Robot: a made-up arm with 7 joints. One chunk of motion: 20 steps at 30 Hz.
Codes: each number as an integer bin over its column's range. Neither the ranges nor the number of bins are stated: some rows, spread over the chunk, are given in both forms.
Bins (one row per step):
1: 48 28 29 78 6 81
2: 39 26 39 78 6 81
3: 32 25 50 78 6 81
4: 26 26 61 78 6 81
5: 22 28 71 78 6 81
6: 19 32 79 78 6 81
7: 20 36 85 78 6 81
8: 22 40 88 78 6 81
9: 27 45 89 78 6 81
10: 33 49 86 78 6 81
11: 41 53 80 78 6 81
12: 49 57 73 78 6 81
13: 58 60 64 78 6 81
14: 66 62 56 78 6 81
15: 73 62 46 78 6 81
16: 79 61 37 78 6 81
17: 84 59 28 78 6 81
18: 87 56 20 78 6 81
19: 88 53 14 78 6 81
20: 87 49 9 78 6 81
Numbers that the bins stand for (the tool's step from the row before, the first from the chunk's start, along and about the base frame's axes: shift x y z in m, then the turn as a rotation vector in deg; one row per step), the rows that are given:
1: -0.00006 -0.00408 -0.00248 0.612 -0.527 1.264
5: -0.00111 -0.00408 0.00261 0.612 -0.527 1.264
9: -0.00091 0.00073 0.00479 0.612 -0.527 1.264
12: -0.00002 0.00412 0.00285 0.612 -0.527 1.264
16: 0.00119 0.00525 -0.00152 0.612 -0.527 1.264
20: 0.00152 0.00186 -0.00491 0.612 -0.527 1.264
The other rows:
2: -0.00042 -0.00465 -0.00127 0.612 -0.527 1.264
3: -0.00071 -0.00493 0.00006 0.612 -0.527 1.264
4: -0.00095 -0.00465 0.00139 0.612 -0.527 1.264
6: -0.00123 -0.00295 0.00358 0.612 -0.527 1.264
7: -0.00119 -0.00182 0.00430 0.612 -0.527 1.264
8: -0.00111 -0.00069 0.00467 0.612 -0.527 1.264
10: -0.00067 0.00186 0.00442 0.612 -0.527 1.264
11: -0.00034 0.00299 0.00370 0.612 -0.527 1.264
13: 0.00034 0.00497 0.00176 0.612 -0.527 1.264
14: 0.00067 0.00554 0.00079 0.612 -0.527 1.264
15: 0.00095 0.00554 -0.00042 0.612 -0.527 1.264
17: 0.00139 0.00469 -0.00261 0.612 -0.527 1.264
18: 0.00152 0.00384 -0.00358 0.612 -0.527 1.264
19: 0.00156 0.00299 -0.00430 0.612 -0.527 1.264

